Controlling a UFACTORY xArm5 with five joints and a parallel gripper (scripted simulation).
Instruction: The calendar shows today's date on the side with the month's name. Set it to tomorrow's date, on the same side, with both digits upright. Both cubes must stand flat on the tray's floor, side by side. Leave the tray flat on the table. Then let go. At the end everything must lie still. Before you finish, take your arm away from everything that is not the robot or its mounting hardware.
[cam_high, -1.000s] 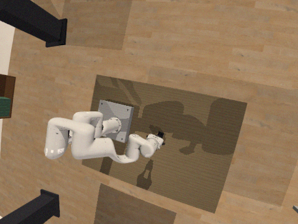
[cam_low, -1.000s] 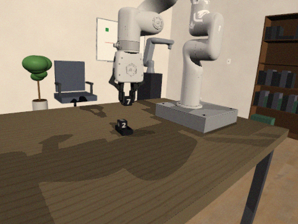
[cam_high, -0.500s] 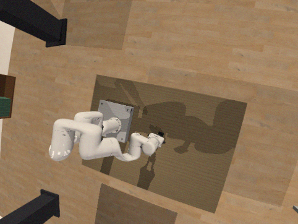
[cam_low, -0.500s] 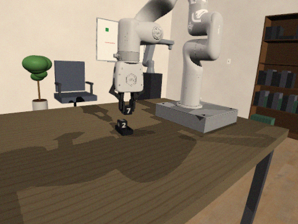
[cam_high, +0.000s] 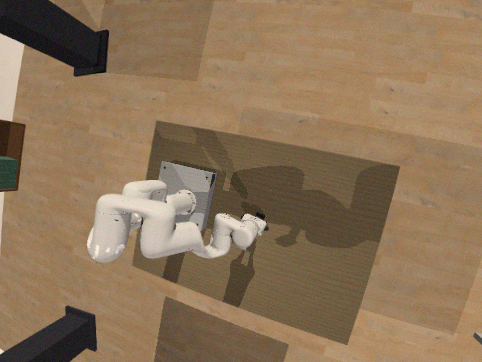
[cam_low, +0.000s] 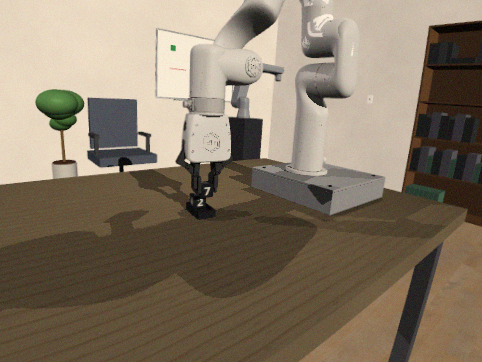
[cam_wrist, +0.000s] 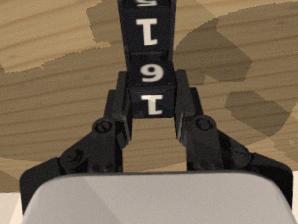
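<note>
The dark calendar tray is 20 mm to the right of my hand and 70 mm below it.
</note>
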